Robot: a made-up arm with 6 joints. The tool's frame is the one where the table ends. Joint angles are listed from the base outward.
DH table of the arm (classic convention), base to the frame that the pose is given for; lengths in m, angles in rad. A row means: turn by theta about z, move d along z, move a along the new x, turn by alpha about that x. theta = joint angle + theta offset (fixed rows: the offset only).
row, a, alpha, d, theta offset
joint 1, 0.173, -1.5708, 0.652, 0
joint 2, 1.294, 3.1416, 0, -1.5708
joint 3, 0.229, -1.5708, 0, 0
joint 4, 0, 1.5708, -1.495, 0
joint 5, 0, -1.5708, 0, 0
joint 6, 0, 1.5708, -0.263, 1.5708
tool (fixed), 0, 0, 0, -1.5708
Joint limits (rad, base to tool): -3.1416..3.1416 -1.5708..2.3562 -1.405..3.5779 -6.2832..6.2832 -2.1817..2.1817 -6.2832..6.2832
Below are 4 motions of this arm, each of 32 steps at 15 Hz.
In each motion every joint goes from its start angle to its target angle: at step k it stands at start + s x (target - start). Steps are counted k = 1, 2, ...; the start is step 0. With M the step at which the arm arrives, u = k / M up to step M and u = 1 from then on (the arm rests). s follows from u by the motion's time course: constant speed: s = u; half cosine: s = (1 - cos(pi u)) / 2; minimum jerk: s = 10 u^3 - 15 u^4 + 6 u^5.
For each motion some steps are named. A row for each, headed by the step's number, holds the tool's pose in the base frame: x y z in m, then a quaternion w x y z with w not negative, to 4 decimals.
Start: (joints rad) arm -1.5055 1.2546 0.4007 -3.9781 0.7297 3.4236
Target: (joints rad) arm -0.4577 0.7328 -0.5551 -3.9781 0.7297 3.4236
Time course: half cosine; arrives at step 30
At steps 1, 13, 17, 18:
1: 0.3067 -2.5811 -0.1468 0.5511 0.6696 0.2610 -0.4241
13: 1.1624 -1.9497 -0.0901 0.5630 0.6353 0.4386 -0.2953
17: 1.4242 -1.4948 -0.0544 0.5563 0.5969 0.5297 -0.2316
18: 1.4652 -1.3786 -0.0453 0.5535 0.5855 0.5512 -0.2168

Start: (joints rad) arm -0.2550 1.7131 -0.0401 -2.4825 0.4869 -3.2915
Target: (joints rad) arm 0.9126 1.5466 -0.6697 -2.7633 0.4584 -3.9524
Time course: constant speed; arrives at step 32
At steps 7, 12, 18, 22, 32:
7: 1.0994 -0.0680 -1.1798 0.4043 -0.1703 0.8969 0.0558
12: 0.9740 0.1156 -1.1156 0.3791 -0.2149 0.8993 0.0353
18: 0.7925 0.2744 -1.0267 0.3547 -0.2750 0.8936 0.0013
22: 0.6629 0.3420 -0.9605 0.3433 -0.3181 0.8833 -0.0261
32: 0.3532 0.3866 -0.7720 0.3373 -0.4306 0.8304 -0.1060

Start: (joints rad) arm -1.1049 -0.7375 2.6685 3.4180 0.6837 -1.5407
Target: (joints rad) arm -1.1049 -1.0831 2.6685 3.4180 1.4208 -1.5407
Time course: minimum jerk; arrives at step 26
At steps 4, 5, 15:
4: -1.0842 2.0526 1.0793 0.2439 0.3986 0.4433 0.7649
5: -1.0857 2.0535 1.0629 0.2396 0.4004 0.4421 0.7660
15: -1.0933 2.0280 0.6490 0.1317 0.4458 0.4112 0.7841

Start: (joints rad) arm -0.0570 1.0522 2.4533 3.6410 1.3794 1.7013
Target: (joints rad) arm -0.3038 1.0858 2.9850 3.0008 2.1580 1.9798
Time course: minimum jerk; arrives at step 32
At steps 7, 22, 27, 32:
7: 1.4942 -0.2267 2.8066 0.7517 0.6066 -0.1682 -0.1966
22: 0.9636 -0.2494 2.6062 0.8066 0.5701 0.0187 -0.1549
27: 0.8604 -0.2346 2.5422 0.8273 0.5394 0.0553 -0.1467
32: 0.8403 -0.2312 2.5285 0.8316 0.5324 0.0624 -0.1454

